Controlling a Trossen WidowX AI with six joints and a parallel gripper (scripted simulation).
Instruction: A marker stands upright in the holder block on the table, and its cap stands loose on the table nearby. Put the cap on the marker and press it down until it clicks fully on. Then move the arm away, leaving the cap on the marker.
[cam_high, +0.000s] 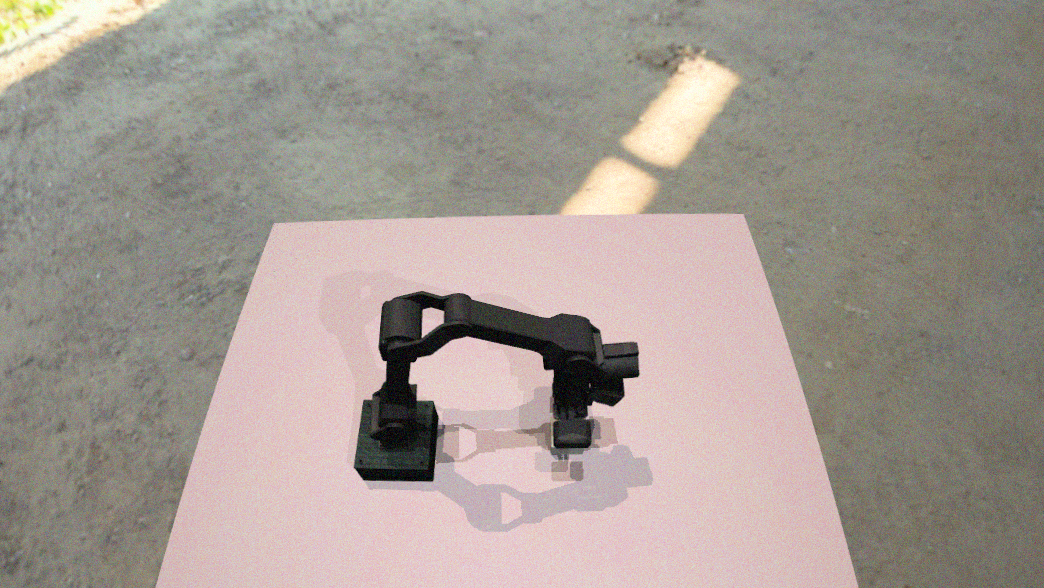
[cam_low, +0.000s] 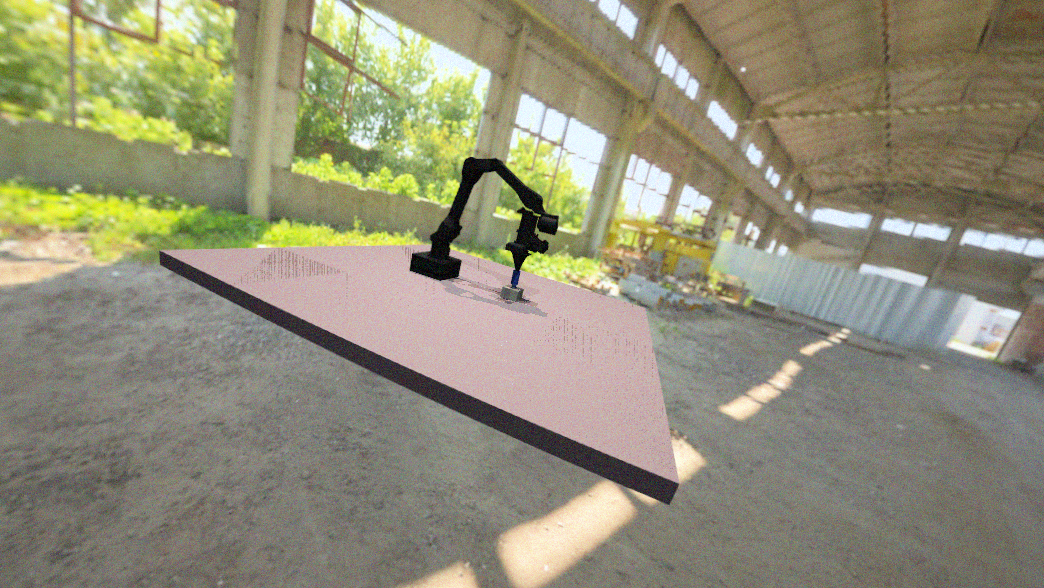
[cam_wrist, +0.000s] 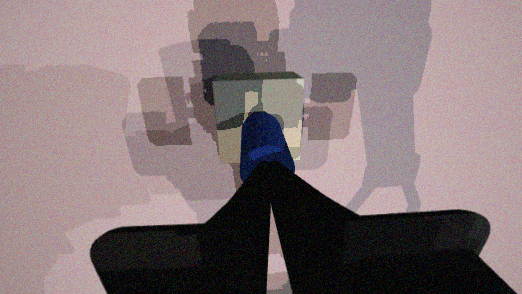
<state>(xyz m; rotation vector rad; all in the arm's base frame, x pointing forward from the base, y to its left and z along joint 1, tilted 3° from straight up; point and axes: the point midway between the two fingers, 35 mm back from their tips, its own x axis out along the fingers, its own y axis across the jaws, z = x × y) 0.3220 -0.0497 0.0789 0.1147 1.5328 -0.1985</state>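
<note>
My gripper tip is 3 cm above the dark blue cap. Round my gripper tip: holder block (9 cm below).
</note>
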